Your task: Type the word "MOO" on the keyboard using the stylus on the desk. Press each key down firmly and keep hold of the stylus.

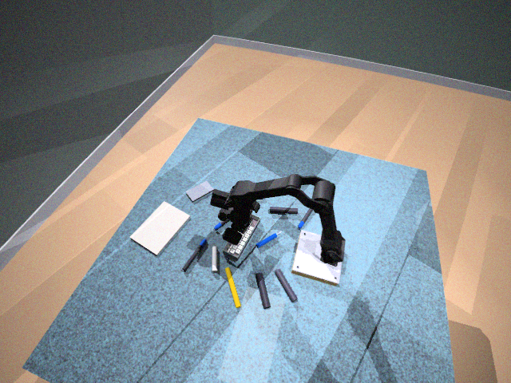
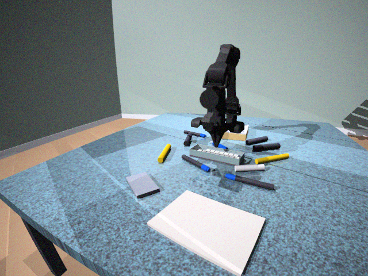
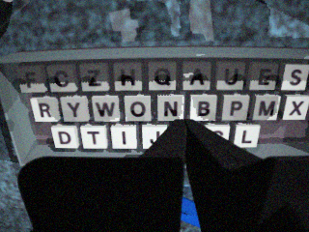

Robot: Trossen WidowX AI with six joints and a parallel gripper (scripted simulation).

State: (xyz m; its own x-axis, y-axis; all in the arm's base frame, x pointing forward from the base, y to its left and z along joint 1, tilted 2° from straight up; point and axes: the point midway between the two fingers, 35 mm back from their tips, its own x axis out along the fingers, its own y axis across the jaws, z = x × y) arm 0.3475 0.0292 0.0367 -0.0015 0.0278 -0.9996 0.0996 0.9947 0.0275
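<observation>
Right now the blue stylus is 120 mm behind my gripper tip, 40 mm to the right of it and 30 mm below it. The rest, counted from my gripper tip: yellow marker: 200 mm to the left, 50 mm behind, 30 mm below; grey pad: 270 mm ahead, 130 mm to the right, 40 mm below; white marker: 130 mm to the left, 60 mm ahead, 30 mm below.
</observation>
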